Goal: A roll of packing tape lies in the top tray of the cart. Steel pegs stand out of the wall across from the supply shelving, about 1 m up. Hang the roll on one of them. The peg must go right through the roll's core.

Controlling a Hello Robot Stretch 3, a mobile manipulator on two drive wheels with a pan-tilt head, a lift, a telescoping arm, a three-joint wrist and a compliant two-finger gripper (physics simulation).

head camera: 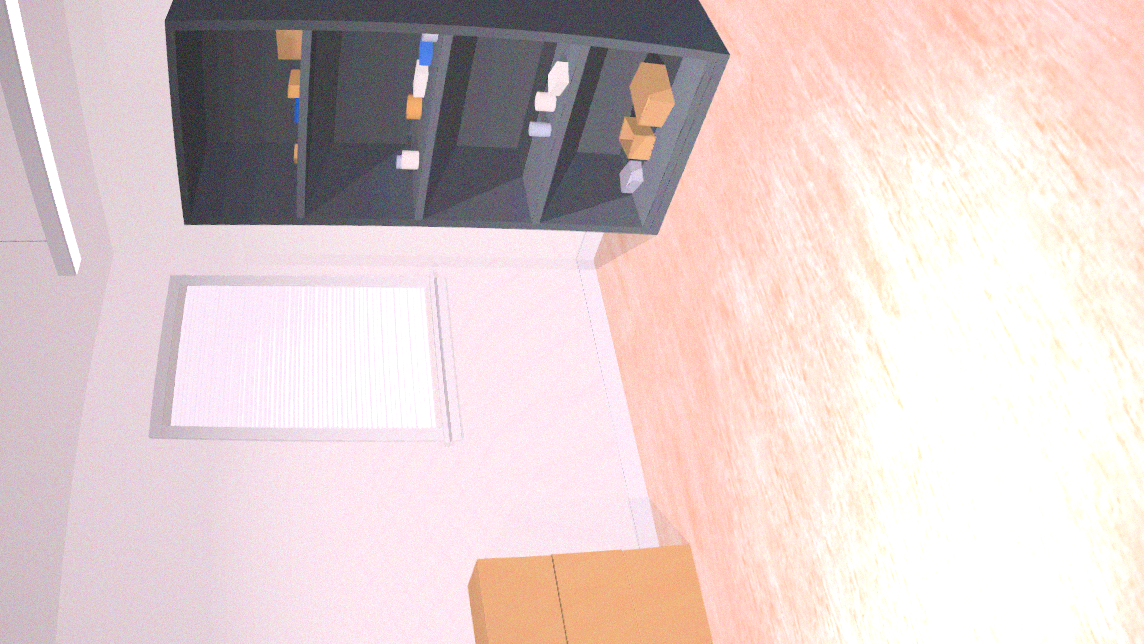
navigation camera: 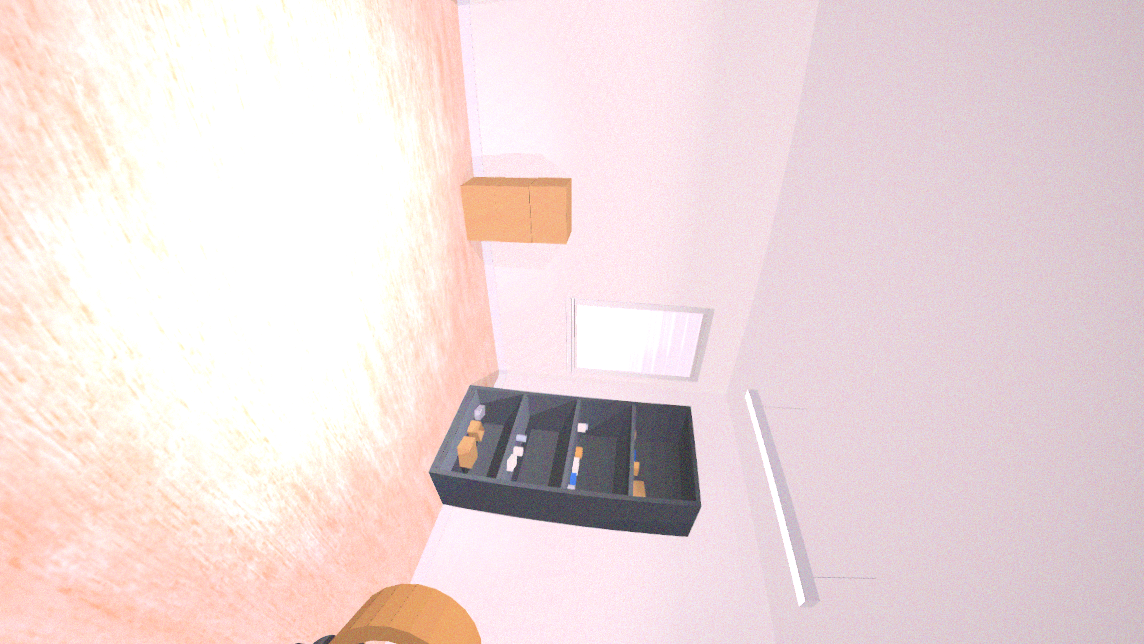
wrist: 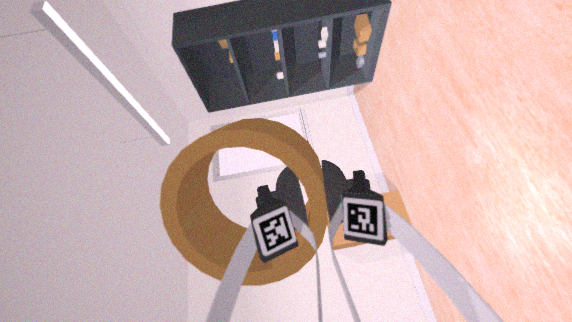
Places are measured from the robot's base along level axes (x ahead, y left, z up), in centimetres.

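Pixels of known places: gripper, between the fingertips: (wrist: 309, 184).
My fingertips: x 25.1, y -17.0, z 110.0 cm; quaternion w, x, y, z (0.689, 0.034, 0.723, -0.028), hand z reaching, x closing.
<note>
Behind a point stands the place of what it marks.
The orange-brown roll of packing tape (wrist: 169, 200) {z 118.1, x 22.8, y -18.3 cm} (navigation camera: 416, 612) {z 114.8, x 24.8, y -12.3 cm} is held in the air, its core open and showing the window behind it in the wrist view. My gripper (wrist: 309, 184) {z 110.0, x 25.1, y -17.0 cm} is shut on the roll's right-hand wall, with one dark fingertip inside the core and the other outside. In the navigation view part of the roll shows at the bottom edge. The steel pegs and the cart do not show in these views. The dark supply shelving (head camera: 448, 16) {z 97.7, x 264.1, y -100.9 cm} (navigation camera: 560, 505) {z 95.8, x 271.6, y -110.3 cm} (wrist: 280, 17) {z 94.6, x 266.6, y -104.0 cm} stands against the wall, apart from the roll.
Stacked brown boxes (head camera: 624, 596) {z 29.8, x 284.6, y 94.5 cm} (navigation camera: 512, 209) {z 40.0, x 279.9, y 100.8 cm} (wrist: 400, 205) {z 4.3, x 285.2, y 92.7 cm} stand on the floor by the wall. A window (head camera: 304, 360) {z 142.2, x 382.9, y 13.0 cm} (navigation camera: 636, 340) {z 143.3, x 383.7, y 11.9 cm} is between them and the shelving. A strip lamp (head camera: 49, 152) {z 207.7, x 213.8, y -44.1 cm} (navigation camera: 776, 496) {z 207.8, x 187.8, y -60.5 cm} (wrist: 105, 73) {z 207.7, x 181.9, y -64.7 cm} hangs from the ceiling. The head and navigation views are turned sideways.
</note>
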